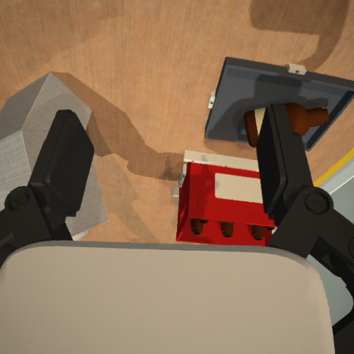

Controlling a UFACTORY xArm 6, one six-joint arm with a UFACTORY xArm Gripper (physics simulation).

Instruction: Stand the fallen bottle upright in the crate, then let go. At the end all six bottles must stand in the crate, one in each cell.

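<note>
The fallen brown bottle (298,120) with a cream label lies on its side in a dark grey tray (240,138) at the upper right, its neck pointing right. The right finger covers part of it. The red crate (200,185) stands at the lower centre right; several brown bottle necks show at its near side, and the right finger and the gripper body hide the rest. My gripper (169,126) is open, with nothing between its fingers, and is above the table, to the left of the bottle.
A grey block-like object (62,102) stands at the left, partly behind the left finger. A cream strip (220,159) runs along the crate's far side. A yellow line (337,169) and a pale surface lie at the right edge. The wooden table (145,60) carries shadows.
</note>
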